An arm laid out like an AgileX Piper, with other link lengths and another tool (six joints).
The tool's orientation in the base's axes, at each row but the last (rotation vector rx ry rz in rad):
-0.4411, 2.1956, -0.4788
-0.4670, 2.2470, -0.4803
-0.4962, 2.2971, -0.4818
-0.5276, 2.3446, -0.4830
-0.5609, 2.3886, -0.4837
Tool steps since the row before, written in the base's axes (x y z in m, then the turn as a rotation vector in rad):
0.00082, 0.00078, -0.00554, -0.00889, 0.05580, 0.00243
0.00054, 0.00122, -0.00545, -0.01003, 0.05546, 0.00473
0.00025, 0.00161, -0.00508, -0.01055, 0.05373, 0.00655
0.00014, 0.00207, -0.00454, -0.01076, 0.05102, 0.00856
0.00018, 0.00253, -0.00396, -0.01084, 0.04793, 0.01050
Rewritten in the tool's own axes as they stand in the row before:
0.00277, 0.00320, 0.00375, -0.02215, 0.04848, -0.01890
0.00244, 0.00355, 0.00360, -0.02269, 0.04730, -0.02114
0.00198, 0.00373, 0.00325, -0.02256, 0.04507, -0.02239
0.00131, 0.00386, 0.00288, -0.02216, 0.04187, -0.02341
0.00055, 0.00393, 0.00252, -0.02151, 0.03838, -0.02427

